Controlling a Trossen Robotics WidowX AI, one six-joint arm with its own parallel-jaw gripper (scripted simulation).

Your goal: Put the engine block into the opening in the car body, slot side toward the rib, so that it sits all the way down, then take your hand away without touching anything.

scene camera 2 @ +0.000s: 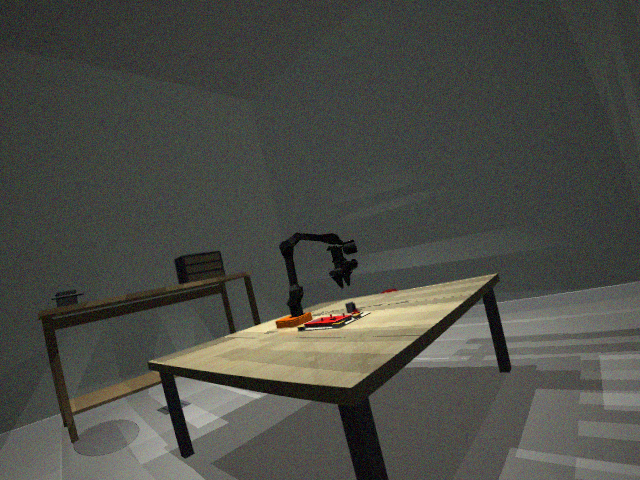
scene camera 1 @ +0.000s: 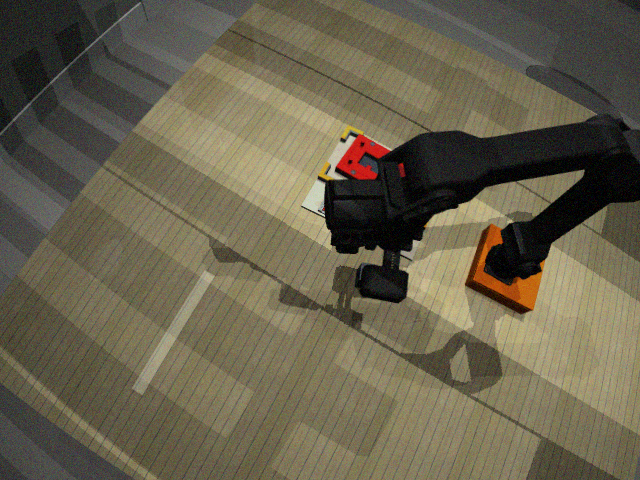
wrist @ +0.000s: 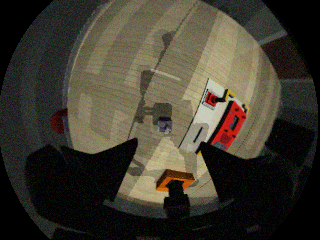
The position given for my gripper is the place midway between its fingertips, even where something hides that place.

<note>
My gripper (scene camera 1: 375, 254) is open and holds nothing. Also in view: a red car body (scene camera 1: 359, 162) and a grey plate (scene camera 1: 314, 201).
The red car body shows as well in the wrist view (wrist: 233, 119). My gripper shows as well in the wrist view (wrist: 169, 143). The grey plate also shows in the wrist view (wrist: 206, 119).
</note>
